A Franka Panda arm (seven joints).
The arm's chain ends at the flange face. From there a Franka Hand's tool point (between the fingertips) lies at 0.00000 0.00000 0.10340 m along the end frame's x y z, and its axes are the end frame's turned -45 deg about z.
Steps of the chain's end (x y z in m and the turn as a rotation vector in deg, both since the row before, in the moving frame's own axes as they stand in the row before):
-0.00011, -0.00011, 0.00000, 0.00, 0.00, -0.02
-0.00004, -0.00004, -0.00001, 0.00, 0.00, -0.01
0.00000, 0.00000, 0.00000, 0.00, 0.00, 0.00
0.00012, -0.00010, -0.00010, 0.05, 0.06, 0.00
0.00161, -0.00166, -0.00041, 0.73, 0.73, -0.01
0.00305, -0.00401, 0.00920, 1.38, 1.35, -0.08
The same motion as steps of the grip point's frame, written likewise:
0.00000, -0.00016, 0.00000, 0.00, 0.00, -0.02
0.00000, -0.00006, -0.00001, 0.00, 0.00, -0.01
0.00000, 0.00000, 0.00000, 0.00, 0.00, 0.00
0.00030, 0.00003, -0.00010, -0.01, 0.08, 0.00
0.00418, -0.00004, -0.00043, 0.00, 1.03, -0.01
0.00848, -0.00072, 0.00914, 0.02, 1.93, -0.08

